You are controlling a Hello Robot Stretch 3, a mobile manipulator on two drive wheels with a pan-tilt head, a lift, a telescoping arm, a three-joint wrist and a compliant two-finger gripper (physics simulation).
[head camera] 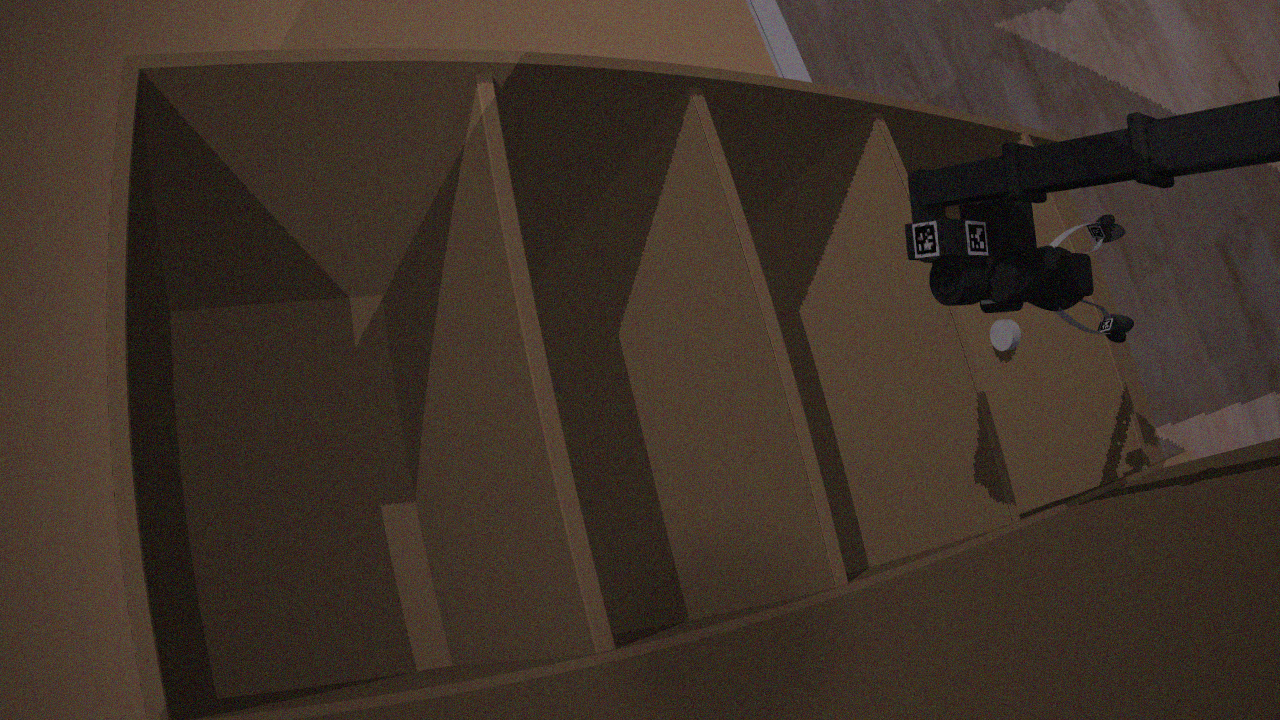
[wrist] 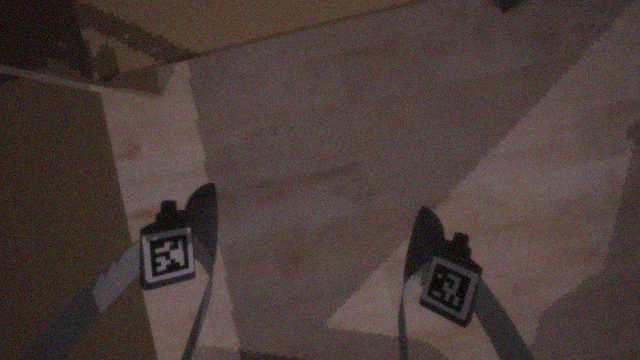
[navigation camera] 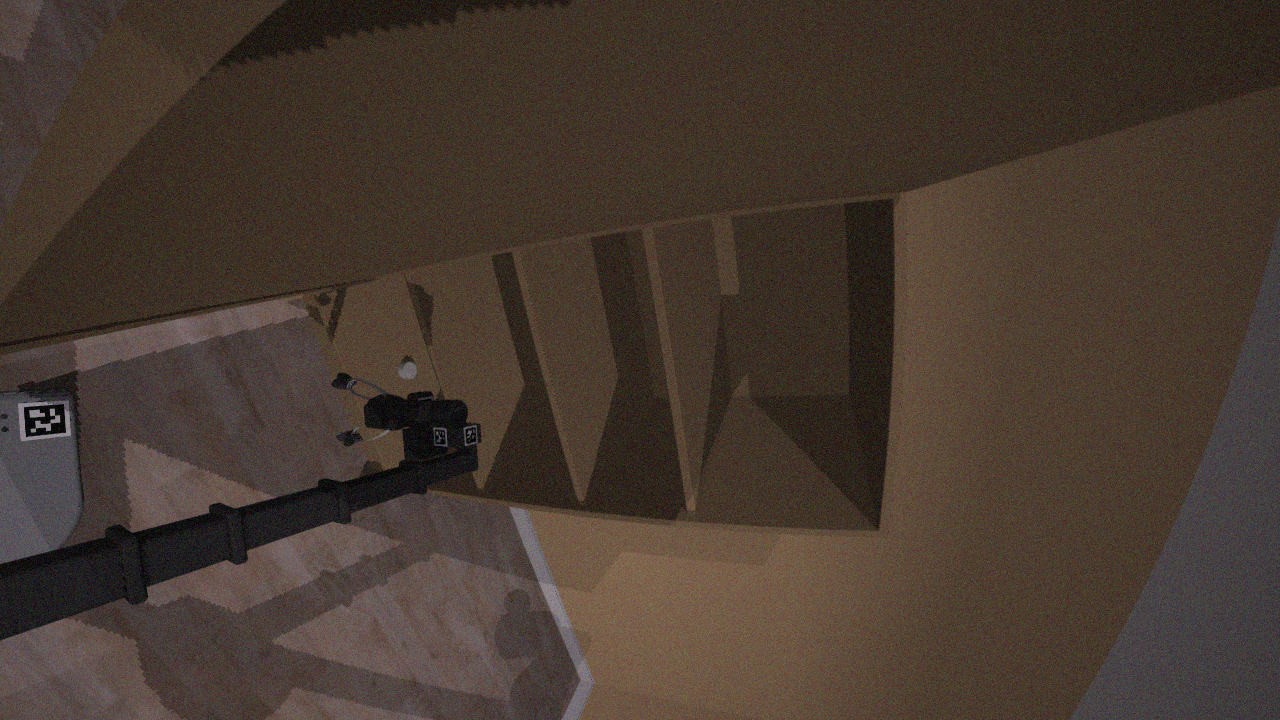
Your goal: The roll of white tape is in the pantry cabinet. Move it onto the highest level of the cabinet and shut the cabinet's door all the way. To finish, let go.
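Places are measured from the robot's base along level axes (x ahead, y left, z up), in centimetres.
Where they show: gripper, fingertip midpoint: [head camera: 1120, 278] [navigation camera: 339, 409].
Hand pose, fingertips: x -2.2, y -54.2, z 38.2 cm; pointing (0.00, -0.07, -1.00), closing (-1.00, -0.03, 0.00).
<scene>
After its pixels a point has its place.
The roll of white tape [head camera: 1005, 334] @(x 4.9, y -87.8, z 19.2 cm) [navigation camera: 408, 368] @(x 5.6, y -88.2, z 19.2 cm) rests on the lowest board I can see in the pantry cabinet [head camera: 53, 358] [navigation camera: 1029, 358]. It does not show in the wrist view. The cabinet's door [head camera: 805, 662] @(x 19.4, y -39.6, z 102.3 cm) [navigation camera: 447, 116] @(x 10.3, y -7.6, z 119.0 cm) stands wide open. The highest level is the large compartment at the left in the head view and at the right in the navigation view. My gripper [head camera: 1114, 278] @(x -2.2, y -54.2, z 38.2 cm) [navigation camera: 345, 410] @(x -2.2, y -54.2, z 38.2 cm) [wrist: 314, 223] @(x -2.2, y -54.2, z 38.2 cm) is open, with empty space between its fingers. It is beside the tape in both overhead views, and its fingers point toward the floor in front of the cabinet.
Several shelf boards, one with its front edge [head camera: 541, 385] @(x 4.5, y -71.8, z 103.3 cm) [navigation camera: 669, 358] @(x 5.3, y -71.5, z 103.5 cm) showing, divide the cabinet. My arm [head camera: 1199, 138] @(x -10.4, y -27.1, z 73.7 cm) [navigation camera: 179, 546] @(x -9.7, y -15.0, z 74.0 cm) reaches in from the side opposite the top. Part of my base [navigation camera: 40, 501] @(x -13.2, y -11.6, z 16.0 cm) shows on the wooden floor [navigation camera: 223, 385] @(x 3.5, y -46.2, z 0.0 cm) [wrist: 310, 150].
</scene>
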